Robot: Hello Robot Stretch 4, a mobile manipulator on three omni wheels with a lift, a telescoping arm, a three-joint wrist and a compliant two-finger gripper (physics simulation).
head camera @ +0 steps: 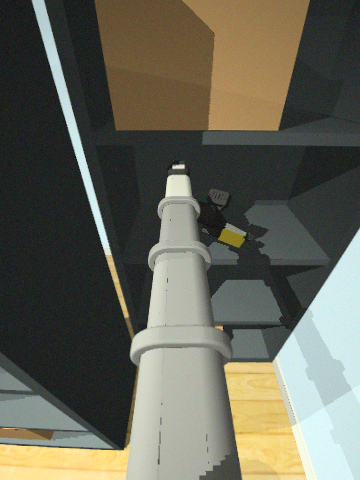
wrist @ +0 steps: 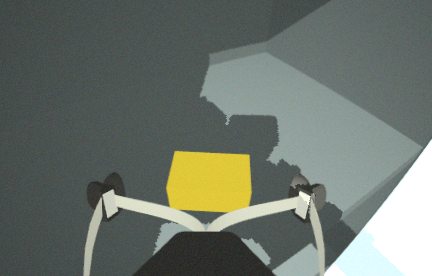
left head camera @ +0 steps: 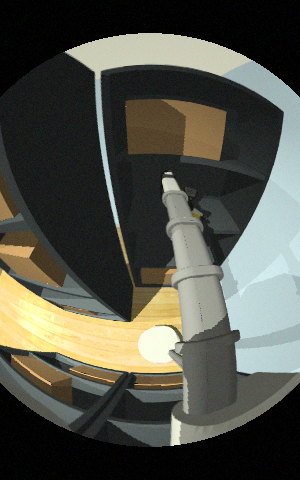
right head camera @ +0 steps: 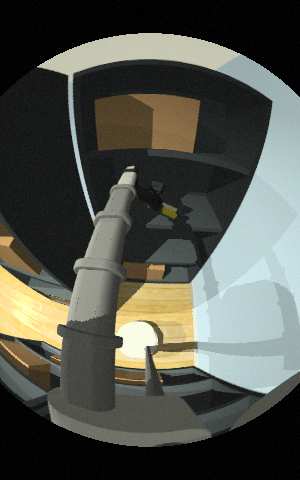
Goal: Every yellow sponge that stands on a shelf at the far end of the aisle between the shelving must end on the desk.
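Where they show: gripper, fingertip midpoint: [head camera: 228,230] [wrist: 207,190] [left head camera: 191,211] [right head camera: 166,207]; robot's base at its link origin: [left head camera: 158,343] [right head camera: 137,338].
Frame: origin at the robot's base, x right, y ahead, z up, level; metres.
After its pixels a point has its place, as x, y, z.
A yellow sponge [head camera: 231,239] @[0.224, 0.788, 0.991] [left head camera: 197,214] @[0.262, 0.798, 1.011] [right head camera: 170,212] @[0.230, 0.784, 0.999] [wrist: 209,175] @[0.228, 0.813, 1.008] stands on a grey shelf [head camera: 295,235] @[0.539, 0.850, 0.963] [right head camera: 202,212] @[0.500, 0.861, 0.963] [wrist: 320,115] @[0.510, 0.856, 0.963] of the shelving unit ahead. My gripper [wrist: 207,190] @[0.196, 0.766, 1.054] is open, with one fingertip to the left and one to the right of the sponge in the wrist view. There is a gap on each side, and nothing is held. The sponge's lower edge is partly behind the pale finger strips. Whether the fingertips are down at the sponge's height I cannot tell. The desk does not show in these views.
A cardboard box [head camera: 160,75] @[-0.041, 0.724, 1.541] [left head camera: 155,127] @[-0.045, 0.724, 1.546] [right head camera: 125,122] @[-0.032, 0.724, 1.547] stands on the shelf above. A dark shelving panel [head camera: 50,225] @[-0.299, 0.497, 1.263] rises at the left, a pale blue wall [head camera: 335,320] @[0.655, 0.553, 0.737] at the right. A round white object [left head camera: 159,344] @[0.002, -0.001, 0.187] [right head camera: 137,340] @[0.010, -0.008, 0.187] shows low, over the wooden floor [head camera: 255,395] @[0.473, 0.495, -0.027].
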